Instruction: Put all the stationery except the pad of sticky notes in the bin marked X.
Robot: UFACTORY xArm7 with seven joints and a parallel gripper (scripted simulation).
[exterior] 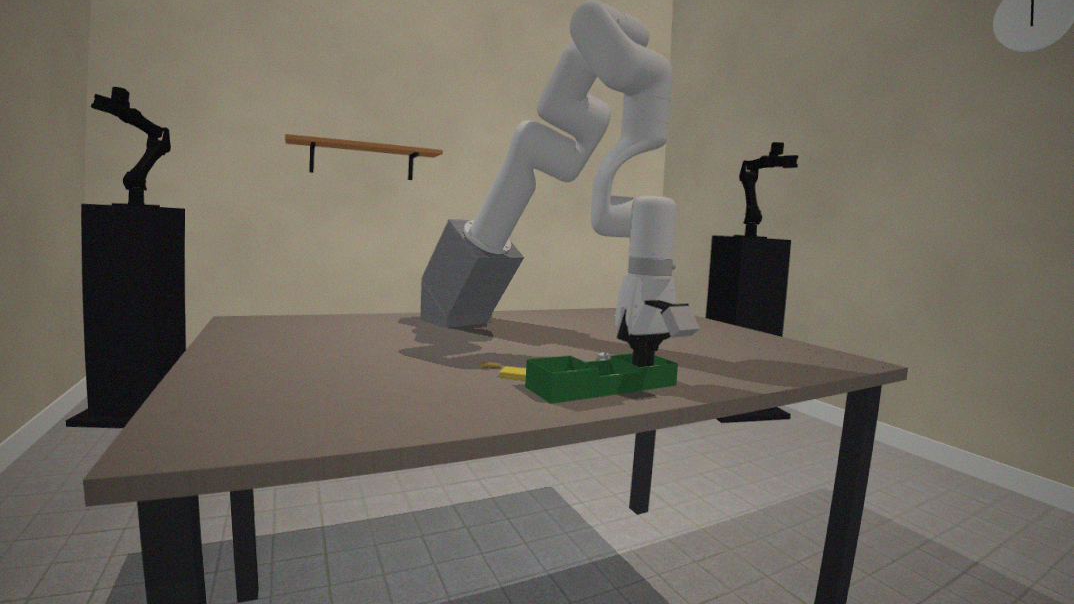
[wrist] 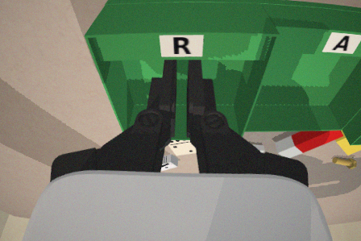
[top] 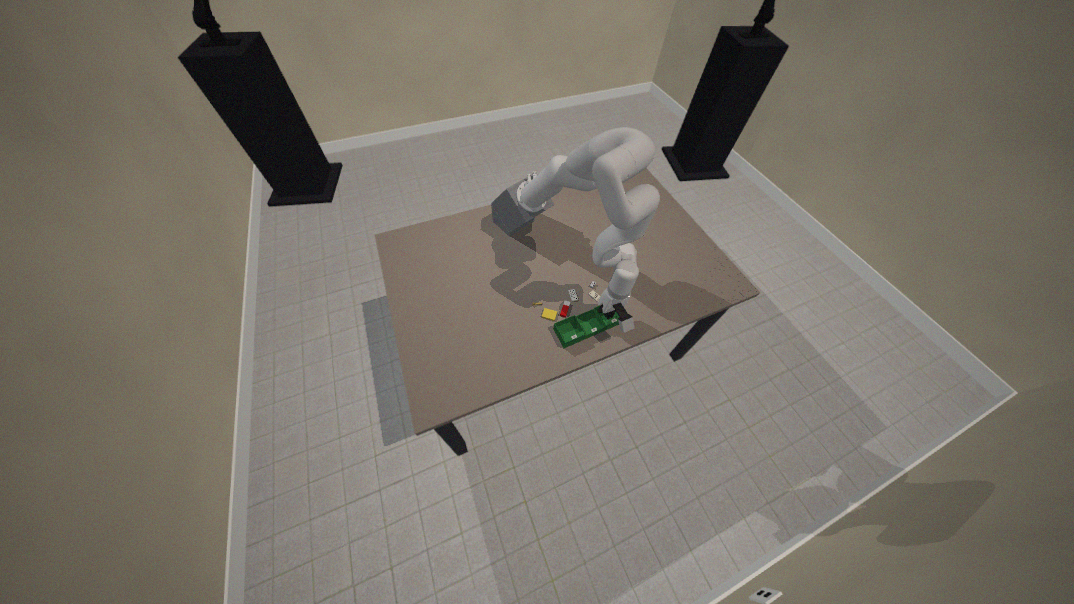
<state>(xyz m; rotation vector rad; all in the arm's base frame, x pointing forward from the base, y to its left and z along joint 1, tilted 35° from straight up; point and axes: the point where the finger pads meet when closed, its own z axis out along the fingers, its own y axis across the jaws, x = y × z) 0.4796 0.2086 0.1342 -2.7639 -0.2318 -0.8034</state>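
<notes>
Right now the grey pencil sharpener is 150 mm behind my hand, 30 mm below it and 20 mm to the right of it. Also, from my hand: green bin row 80 mm to the right, 30 mm ahead, 10 mm below; yellow sticky-note pad 220 mm to the right, 40 mm behind, 30 mm below; red eraser 150 mm to the right, 60 mm behind, 30 mm below.
</notes>
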